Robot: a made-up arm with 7 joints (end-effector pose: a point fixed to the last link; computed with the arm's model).
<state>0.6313 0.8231 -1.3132 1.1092 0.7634 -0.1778 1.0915</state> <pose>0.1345 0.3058 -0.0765 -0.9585 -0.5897 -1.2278</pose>
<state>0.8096 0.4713 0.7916 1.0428 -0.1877 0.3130 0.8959</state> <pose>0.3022 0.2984 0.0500 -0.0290 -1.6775 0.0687</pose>
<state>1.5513 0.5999 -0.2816 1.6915 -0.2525 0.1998 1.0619</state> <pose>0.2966 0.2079 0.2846 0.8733 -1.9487 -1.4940</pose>
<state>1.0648 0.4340 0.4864 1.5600 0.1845 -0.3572 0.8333</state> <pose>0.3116 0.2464 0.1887 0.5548 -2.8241 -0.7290</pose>
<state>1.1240 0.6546 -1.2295 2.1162 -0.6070 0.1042 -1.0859</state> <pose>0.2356 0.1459 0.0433 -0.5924 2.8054 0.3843</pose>
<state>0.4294 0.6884 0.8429 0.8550 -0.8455 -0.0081 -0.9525</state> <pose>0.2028 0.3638 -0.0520 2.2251 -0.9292 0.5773</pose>
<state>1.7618 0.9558 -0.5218 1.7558 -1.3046 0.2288 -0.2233</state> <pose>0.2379 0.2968 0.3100 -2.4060 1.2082 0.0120</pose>
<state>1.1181 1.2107 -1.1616 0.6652 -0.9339 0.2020 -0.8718</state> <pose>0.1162 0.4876 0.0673 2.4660 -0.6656 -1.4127</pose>
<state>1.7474 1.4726 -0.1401 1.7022 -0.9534 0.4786 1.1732</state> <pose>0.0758 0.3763 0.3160 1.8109 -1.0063 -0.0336</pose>
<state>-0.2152 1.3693 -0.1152 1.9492 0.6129 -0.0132 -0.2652</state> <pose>0.0680 0.3015 0.0631 0.3625 -1.5126 -0.6950</pose>
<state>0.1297 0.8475 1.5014 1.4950 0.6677 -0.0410 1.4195</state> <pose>0.0999 0.4261 0.1281 0.5267 -2.2682 -0.7402</pose>
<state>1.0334 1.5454 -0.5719 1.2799 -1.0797 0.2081 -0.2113</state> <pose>0.1014 0.4536 0.1815 2.5598 -0.4458 -1.0648</pose>
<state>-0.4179 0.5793 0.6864 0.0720 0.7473 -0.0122 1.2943</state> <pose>-0.1449 0.2699 -0.1323 -0.3880 -0.8442 0.8617</pose>
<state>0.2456 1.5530 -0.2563 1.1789 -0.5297 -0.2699 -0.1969</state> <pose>0.0736 0.4648 0.1395 1.5983 -0.8952 -1.5063</pose>
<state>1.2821 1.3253 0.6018 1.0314 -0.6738 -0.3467 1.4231</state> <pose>0.1103 0.4709 0.2665 1.1987 -1.1455 -0.6670</pose>
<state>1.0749 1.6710 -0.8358 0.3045 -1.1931 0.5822 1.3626</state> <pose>-0.0613 0.5025 0.1710 0.6709 0.9108 0.3106</pose>
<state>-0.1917 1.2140 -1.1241 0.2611 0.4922 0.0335 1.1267</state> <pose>-0.1079 0.4902 0.1063 -0.1348 0.7109 -0.3775</pose>
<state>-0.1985 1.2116 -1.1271 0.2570 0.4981 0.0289 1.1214</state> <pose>-0.1090 0.4900 0.1070 -0.1327 0.7129 -0.3789</pose>
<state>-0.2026 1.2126 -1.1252 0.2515 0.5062 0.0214 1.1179</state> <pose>-0.1096 0.4903 0.1084 -0.1278 0.7058 -0.3782</pose>
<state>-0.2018 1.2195 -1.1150 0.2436 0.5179 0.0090 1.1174</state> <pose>-0.1095 0.4910 0.1109 -0.1177 0.6831 -0.3741</pose>
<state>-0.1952 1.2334 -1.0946 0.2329 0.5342 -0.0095 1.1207</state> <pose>-0.1085 0.4924 0.1147 -0.1016 0.6411 -0.3666</pose>
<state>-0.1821 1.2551 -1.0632 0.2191 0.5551 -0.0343 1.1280</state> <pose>-0.1067 0.4945 0.1199 -0.0780 0.5783 -0.3561</pose>
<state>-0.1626 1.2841 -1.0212 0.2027 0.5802 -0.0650 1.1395</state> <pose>-0.1042 0.4969 0.1266 -0.0475 0.4954 -0.3446</pose>
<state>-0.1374 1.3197 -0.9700 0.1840 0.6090 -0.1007 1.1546</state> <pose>-0.1013 0.4996 0.1345 -0.0098 0.3946 -0.3339</pose>
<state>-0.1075 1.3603 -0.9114 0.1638 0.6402 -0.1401 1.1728</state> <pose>-0.0983 0.5022 0.1434 0.0340 0.2800 -0.3260</pose>
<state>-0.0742 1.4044 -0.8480 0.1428 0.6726 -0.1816 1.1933</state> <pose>-0.0955 0.5045 0.1530 0.0830 0.1569 -0.3222</pose>
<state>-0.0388 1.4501 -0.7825 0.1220 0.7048 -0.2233 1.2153</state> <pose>-0.0931 0.5064 0.1628 0.1355 0.0309 -0.3230</pose>
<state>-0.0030 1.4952 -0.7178 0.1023 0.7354 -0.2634 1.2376</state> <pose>-0.0912 0.5079 0.1724 0.1892 -0.0921 -0.3280</pose>
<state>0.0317 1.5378 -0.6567 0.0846 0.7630 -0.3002 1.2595</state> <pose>-0.0899 0.5088 0.1814 0.2415 -0.2062 -0.3363</pose>
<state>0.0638 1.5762 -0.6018 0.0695 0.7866 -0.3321 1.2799</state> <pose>-0.0890 0.5094 0.1895 0.2899 -0.3070 -0.3462</pose>
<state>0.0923 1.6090 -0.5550 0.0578 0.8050 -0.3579 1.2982</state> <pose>-0.0885 0.5096 0.1962 0.3312 -0.3910 -0.3562</pose>
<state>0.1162 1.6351 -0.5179 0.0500 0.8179 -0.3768 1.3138</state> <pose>-0.0882 0.5097 0.2014 0.3632 -0.4563 -0.3652</pose>
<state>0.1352 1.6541 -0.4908 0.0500 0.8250 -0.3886 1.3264</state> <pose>-0.0873 0.5098 0.2047 0.3822 -0.5033 -0.3754</pose>
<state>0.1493 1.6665 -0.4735 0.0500 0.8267 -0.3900 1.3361</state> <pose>-0.0869 0.5099 0.2069 0.3920 -0.5315 -0.3766</pose>
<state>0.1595 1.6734 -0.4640 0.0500 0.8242 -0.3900 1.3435</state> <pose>-0.0867 0.5099 0.2078 0.3953 -0.5454 -0.3770</pose>
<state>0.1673 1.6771 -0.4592 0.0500 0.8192 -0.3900 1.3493</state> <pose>-0.0867 0.5100 0.2082 0.3951 -0.5508 -0.3778</pose>
